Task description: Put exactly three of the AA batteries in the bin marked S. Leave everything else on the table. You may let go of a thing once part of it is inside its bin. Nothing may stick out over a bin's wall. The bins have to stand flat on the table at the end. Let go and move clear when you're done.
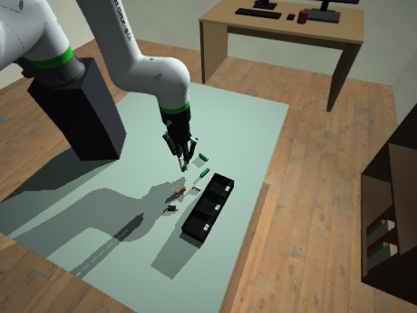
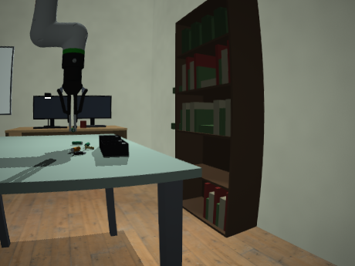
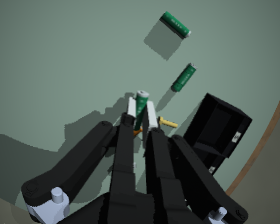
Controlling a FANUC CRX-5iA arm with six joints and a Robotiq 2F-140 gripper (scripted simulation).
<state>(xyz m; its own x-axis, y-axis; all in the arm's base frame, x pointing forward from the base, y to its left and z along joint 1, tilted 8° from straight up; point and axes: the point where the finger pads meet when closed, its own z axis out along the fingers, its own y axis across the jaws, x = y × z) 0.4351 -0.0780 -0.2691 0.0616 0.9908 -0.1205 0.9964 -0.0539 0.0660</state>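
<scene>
The small yellow piece is 50 mm ahead of my hand, 40 mm to the right of it and 100 mm below it. Also, from my hand: orange battery: 70 mm to the right, 90 mm below; small dark piece: 150 mm to the right, 100 mm below.
</scene>
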